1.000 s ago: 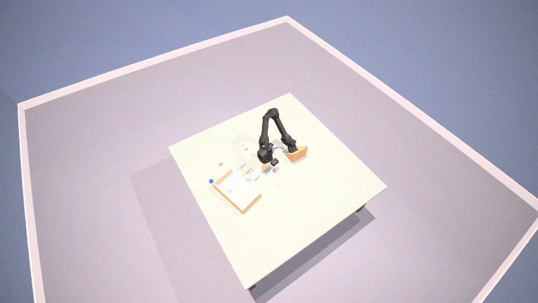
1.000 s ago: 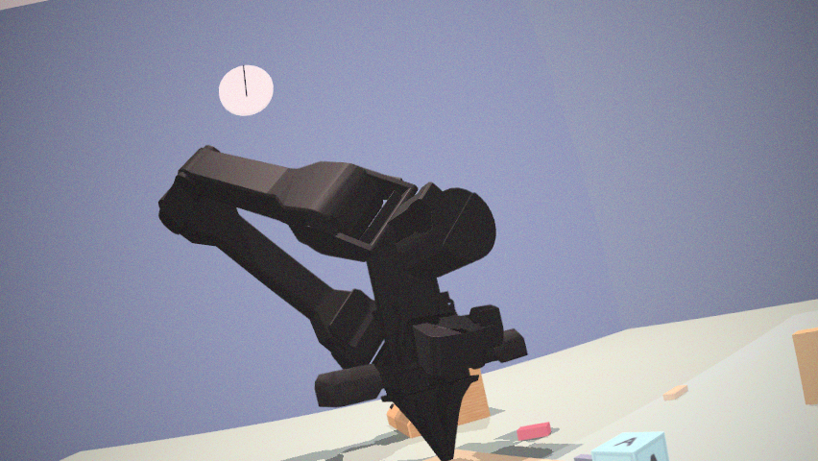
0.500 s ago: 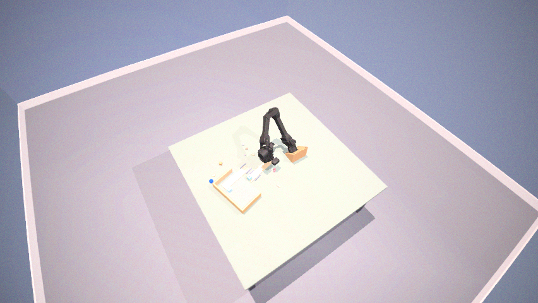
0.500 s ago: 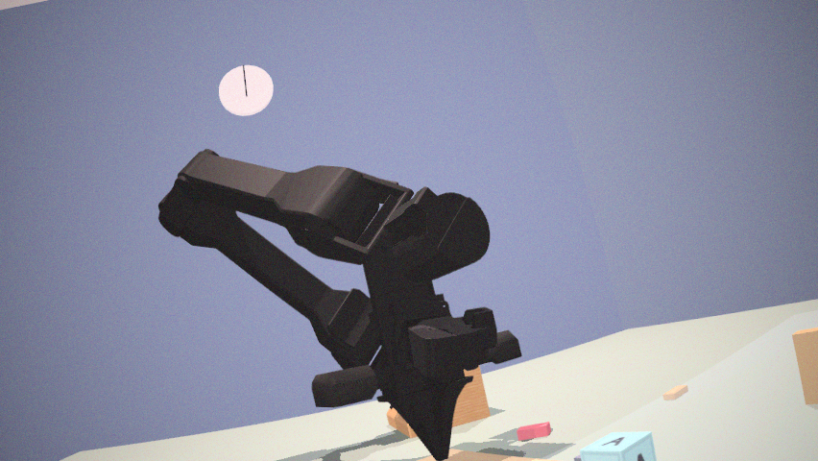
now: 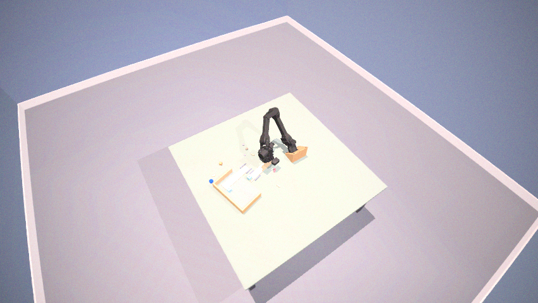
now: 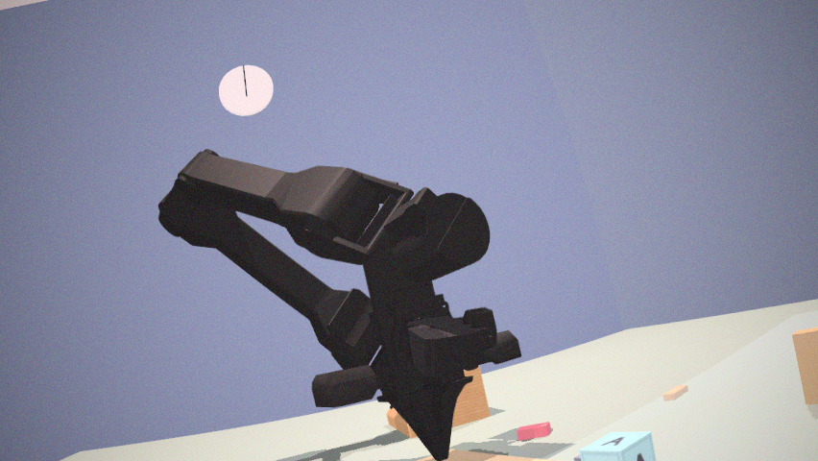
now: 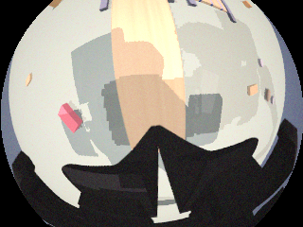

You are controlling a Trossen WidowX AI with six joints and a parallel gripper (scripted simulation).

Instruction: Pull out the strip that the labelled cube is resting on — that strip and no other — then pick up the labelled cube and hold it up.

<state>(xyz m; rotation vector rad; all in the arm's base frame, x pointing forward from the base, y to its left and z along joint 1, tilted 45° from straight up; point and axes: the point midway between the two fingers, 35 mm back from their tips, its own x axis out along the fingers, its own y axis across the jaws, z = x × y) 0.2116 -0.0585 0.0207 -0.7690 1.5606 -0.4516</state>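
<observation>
The wide tan strip is 10 cm ahead of my gripper tip and 2 cm to the left of it. Also, from my gripper tip: orange piece (33 cm ahead, 20 cm to the right); then white piece (23 cm to the left, 6 cm ahead); then pink block (9 cm to the left).
</observation>
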